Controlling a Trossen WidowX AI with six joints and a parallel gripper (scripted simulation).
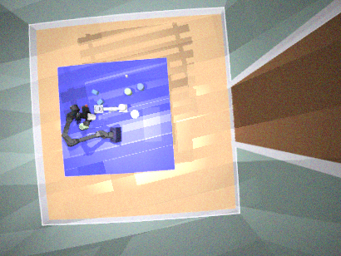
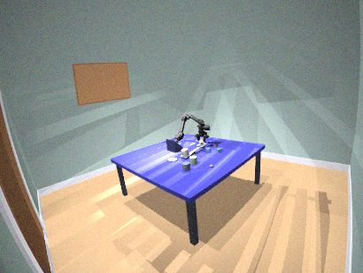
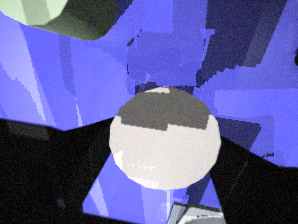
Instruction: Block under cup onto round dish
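Now: the pale cup 20 mm to the left of my gripper tip. Also, from my gripper tip: balance beam 210 mm to the right, 110 mm ahead, 10 mm below; grey block 90 mm to the right, 90 mm ahead, 40 mm above; red piece 120 mm to the left, 110 mm ahead, 40 mm below.
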